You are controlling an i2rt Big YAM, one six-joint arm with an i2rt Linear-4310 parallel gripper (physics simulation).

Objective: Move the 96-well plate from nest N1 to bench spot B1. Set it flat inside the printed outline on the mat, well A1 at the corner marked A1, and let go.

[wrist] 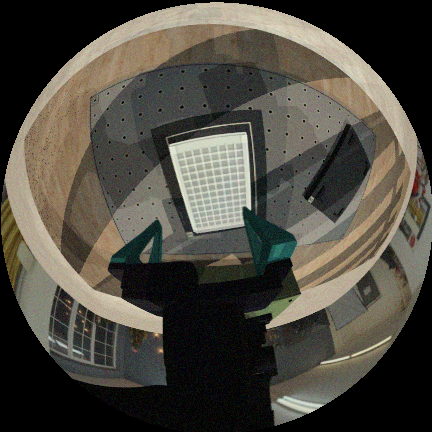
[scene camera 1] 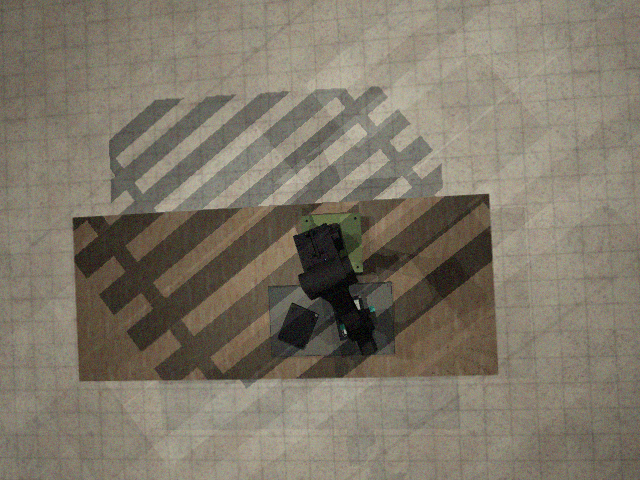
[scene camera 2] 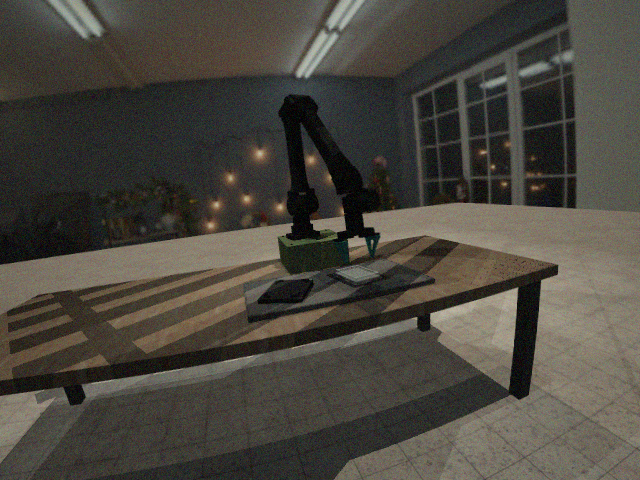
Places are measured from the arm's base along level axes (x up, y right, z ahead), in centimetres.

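Pixels of known places: gripper, fingertip midpoint: point(wrist: 199, 216) point(scene camera 2: 359, 260); arm's base, origin of the base link: point(wrist: 248, 321) point(scene camera 2: 303, 236).
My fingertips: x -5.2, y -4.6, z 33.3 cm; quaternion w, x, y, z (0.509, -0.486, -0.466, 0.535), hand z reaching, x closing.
For each thing: its top centre in the pictures, then the offset to it from my fingertips. "spot": a spot on its surface instead. Level surfaces: height alone.
- white 96-well plate, middle of its top: point(wrist: 215, 190) point(scene camera 2: 356, 270) dx -2.6, dy +2.2, dz +1.5 cm
- black mat, its level: dx -4.1 cm
- printed outline, surface spot: point(wrist: 208, 129) spot: dx -4.1, dy +2.7, dz +8.5 cm
- A1 mark, middle of its top: point(wrist: 189, 234) dx -4.0, dy -3.2, dz -5.9 cm
- Nest N1, middle of its top: point(wrist: 348, 180) point(scene camera 2: 286, 286) point(scene camera 1: 297, 327) dx -2.5, dy +25.2, dz +0.5 cm
- wooden table, its level: dx -5.6 cm
The white 96-well plate point(scene camera 2: 357, 274) point(wrist: 212, 182) lies on the black mat point(wrist: 261, 150). In the wrist view the printed outline point(wrist: 208, 129) shows as a narrow line beyond the plate's far and right edges; its other sides are hidden. The A1 mark point(wrist: 189, 234) is beside the plate's near left corner. Which well is A1 cannot be read. In scene camera 1 the arm covers most of the plate. Nest N1 point(scene camera 1: 298, 326) point(scene camera 2: 285, 290) point(wrist: 337, 172) is black and holds no plate. My gripper point(scene camera 1: 357, 319) point(scene camera 2: 359, 258) point(wrist: 199, 216) is open and empty, above the plate's near end.
A grey perforated board point(scene camera 1: 281, 297) point(scene camera 2: 258, 311) point(wrist: 135, 120) carries the mat and the nest. The green base block point(scene camera 1: 356, 242) point(scene camera 2: 310, 255) stands behind it under the arm. The wooden table point(scene camera 1: 444, 330) point(scene camera 2: 480, 263) is crossed by striped shadows.
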